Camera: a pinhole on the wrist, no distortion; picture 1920 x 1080 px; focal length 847.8 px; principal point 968.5 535.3 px. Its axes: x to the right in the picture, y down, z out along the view. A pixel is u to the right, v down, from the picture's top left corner.
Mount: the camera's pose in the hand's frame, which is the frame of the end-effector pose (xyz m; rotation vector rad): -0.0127 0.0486 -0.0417 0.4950 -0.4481 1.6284
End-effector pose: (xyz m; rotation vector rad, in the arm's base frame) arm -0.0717 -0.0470 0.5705 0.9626 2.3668 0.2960
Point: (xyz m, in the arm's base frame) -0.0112 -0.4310 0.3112
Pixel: 697.8 957.3
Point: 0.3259 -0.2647 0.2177
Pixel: 1359.0 918.9
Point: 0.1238 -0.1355 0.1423
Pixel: 1200.7 538.3
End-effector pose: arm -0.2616 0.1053 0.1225 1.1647 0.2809 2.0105
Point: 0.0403 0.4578 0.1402
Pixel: 502.6 257.1
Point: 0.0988 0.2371 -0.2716
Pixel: outside the picture
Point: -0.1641 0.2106 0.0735
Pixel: 365.9 493.5
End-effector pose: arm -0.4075 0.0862 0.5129 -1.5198 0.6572 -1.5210
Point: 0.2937 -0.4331 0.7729
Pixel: outside the picture
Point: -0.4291 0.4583 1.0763
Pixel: 179.0 684.1
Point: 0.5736 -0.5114 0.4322
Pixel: outside the picture
